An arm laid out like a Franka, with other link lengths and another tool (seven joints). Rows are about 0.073 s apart.
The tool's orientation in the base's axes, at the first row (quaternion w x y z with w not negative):
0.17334, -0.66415, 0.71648, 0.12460
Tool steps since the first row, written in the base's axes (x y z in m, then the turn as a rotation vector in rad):
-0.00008, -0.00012, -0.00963, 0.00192, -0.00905, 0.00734
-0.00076, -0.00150, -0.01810, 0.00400, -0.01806, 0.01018
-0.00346, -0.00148, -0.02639, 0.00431, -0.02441, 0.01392
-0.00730, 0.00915, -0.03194, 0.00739, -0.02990, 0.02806
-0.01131, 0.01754, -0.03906, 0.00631, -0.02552, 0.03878
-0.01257, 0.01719, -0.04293, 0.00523, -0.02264, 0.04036
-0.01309, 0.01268, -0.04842, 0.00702, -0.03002, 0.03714
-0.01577, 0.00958, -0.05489, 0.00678, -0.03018, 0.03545
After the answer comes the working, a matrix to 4 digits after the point.
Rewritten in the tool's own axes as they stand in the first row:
0.00410, 0.00057, 0.00870, 0.00507, -0.00307, -0.01021
0.00890, 0.00156, 0.01577, 0.01196, -0.00607, -0.01630
0.01247, 0.00468, 0.02309, 0.01617, -0.00713, -0.02227
0.00533, 0.00971, 0.03216, 0.01512, -0.01140, -0.03711
0.00088, 0.01479, 0.04173, 0.00677, -0.01050, -0.04515
0.00288, 0.01622, 0.04500, 0.00356, -0.00925, -0.04550
0.00928, 0.01663, 0.04811, 0.01150, -0.01151, -0.04544
0.01493, 0.01936, 0.05250, 0.01235, -0.01120, -0.04399

The tool's axes in the first row as the columns of a matrix, in the base's axes (rounded; the answer above uses it unrounded):
-0.0577, -0.9949, 0.0829
-0.9085, 0.0868, 0.4088
-0.4139, -0.0517, -0.9089

